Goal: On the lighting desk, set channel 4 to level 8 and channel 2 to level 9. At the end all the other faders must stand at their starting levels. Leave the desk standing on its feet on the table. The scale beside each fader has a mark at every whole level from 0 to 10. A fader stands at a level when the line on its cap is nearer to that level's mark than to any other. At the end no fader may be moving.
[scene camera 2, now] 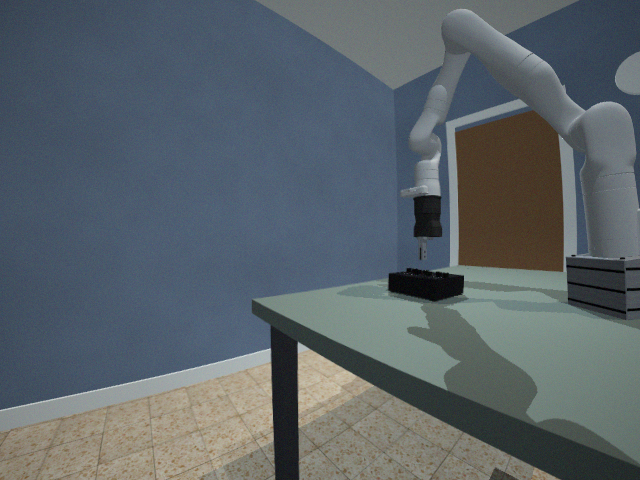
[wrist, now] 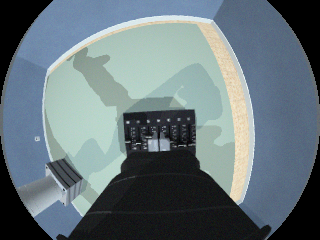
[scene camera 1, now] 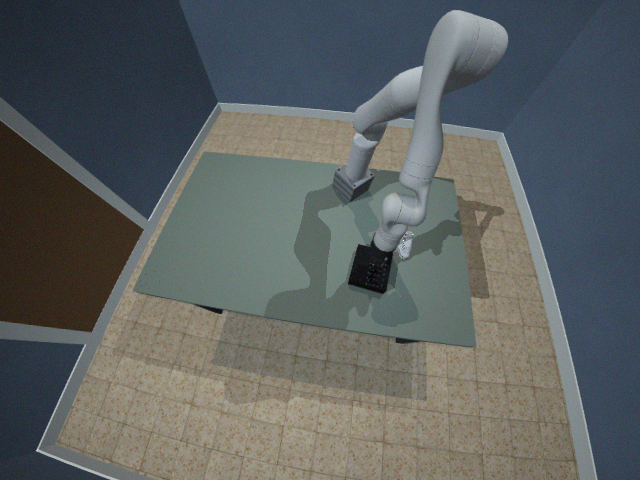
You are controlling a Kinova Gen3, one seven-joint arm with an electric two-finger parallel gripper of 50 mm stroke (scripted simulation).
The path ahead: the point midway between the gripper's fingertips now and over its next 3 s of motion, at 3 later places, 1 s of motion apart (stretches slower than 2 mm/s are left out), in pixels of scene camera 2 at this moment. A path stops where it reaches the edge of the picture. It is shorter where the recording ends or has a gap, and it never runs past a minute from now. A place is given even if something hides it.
My gripper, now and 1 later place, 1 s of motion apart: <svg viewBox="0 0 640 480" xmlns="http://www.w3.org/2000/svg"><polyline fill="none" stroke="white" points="422,259 424,246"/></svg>
